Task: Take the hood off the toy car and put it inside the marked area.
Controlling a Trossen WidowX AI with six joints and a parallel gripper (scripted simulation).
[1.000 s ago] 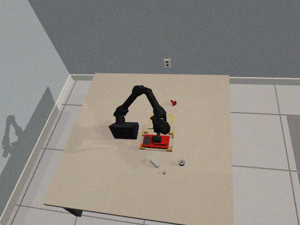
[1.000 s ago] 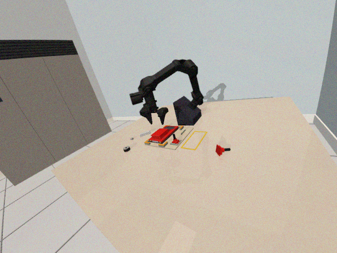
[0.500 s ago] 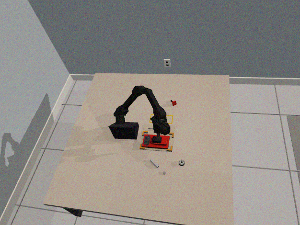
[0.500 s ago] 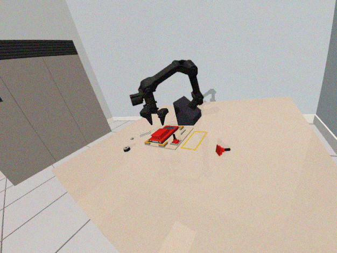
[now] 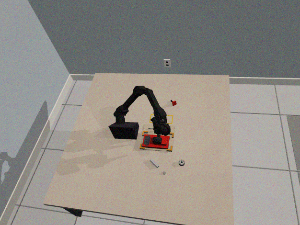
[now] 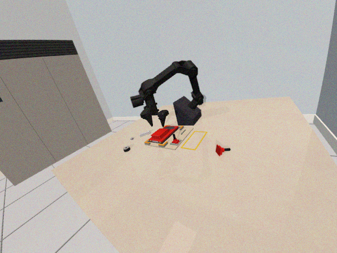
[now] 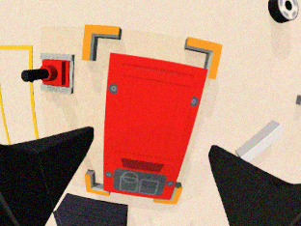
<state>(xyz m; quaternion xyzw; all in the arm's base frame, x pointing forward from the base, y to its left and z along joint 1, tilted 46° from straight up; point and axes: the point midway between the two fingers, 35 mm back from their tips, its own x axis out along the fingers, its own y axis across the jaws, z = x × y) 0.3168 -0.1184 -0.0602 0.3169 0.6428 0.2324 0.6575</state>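
Right now my gripper tip is 50 mm above the red hood. The rest, counted from my gripper tip: small grey nut: 240 mm to the right, 80 mm below, 30 mm ahead; grey bar: 170 mm to the right, 80 mm below, 40 mm behind; wheel: 170 mm to the right, 160 mm ahead, 80 mm below.
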